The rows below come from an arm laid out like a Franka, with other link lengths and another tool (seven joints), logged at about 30 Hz.
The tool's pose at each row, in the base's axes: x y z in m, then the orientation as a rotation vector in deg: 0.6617, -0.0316, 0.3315, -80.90, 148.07, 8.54; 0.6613, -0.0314, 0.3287, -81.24, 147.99, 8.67; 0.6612, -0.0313, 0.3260, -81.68, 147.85, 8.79; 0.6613, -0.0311, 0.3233, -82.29, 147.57, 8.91; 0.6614, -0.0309, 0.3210, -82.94, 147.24, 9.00; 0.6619, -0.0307, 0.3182, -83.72, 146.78, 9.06; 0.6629, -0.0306, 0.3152, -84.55, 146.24, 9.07; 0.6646, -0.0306, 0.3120, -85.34, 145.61, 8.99; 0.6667, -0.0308, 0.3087, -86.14, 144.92, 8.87; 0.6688, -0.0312, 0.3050, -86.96, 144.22, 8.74; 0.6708, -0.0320, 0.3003, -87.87, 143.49, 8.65; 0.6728, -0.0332, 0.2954, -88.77, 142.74, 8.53; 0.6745, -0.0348, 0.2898, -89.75, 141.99, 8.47; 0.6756, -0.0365, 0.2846, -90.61, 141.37, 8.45; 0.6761, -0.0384, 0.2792, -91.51, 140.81, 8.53
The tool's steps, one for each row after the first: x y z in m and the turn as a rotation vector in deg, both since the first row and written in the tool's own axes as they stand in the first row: 0.0007, 0.0005, 0.0027, -0.15, 0.05, -0.21; 0.0012, 0.0006, 0.0054, -0.29, 0.09, -0.50; 0.0016, 0.0006, 0.0080, -0.44, 0.10, -0.94; 0.0019, 0.0007, 0.0103, -0.56, 0.10, -1.42; 0.0020, 0.0004, 0.0132, -0.66, 0.07, -2.03; 0.0021, -0.0004, 0.0162, -0.71, 0.02, -2.69; 0.0019, -0.0018, 0.0196, -0.67, -0.10, -3.37; 0.0016, -0.0037, 0.0230, -0.59, -0.23, -4.09; 0.0017, -0.0056, 0.0268, -0.51, -0.36, -4.82; 0.0023, -0.0077, 0.0315, -0.47, -0.48, -5.61; 0.0033, -0.0101, 0.0363, -0.40, -0.60, -6.40; 0.0049, -0.0123, 0.0417, -0.41, -0.69, -7.24; 0.0068, -0.0142, 0.0466, -0.44, -0.75, -7.96; 0.0093, -0.0156, 0.0516, -0.58, -0.76, -8.67
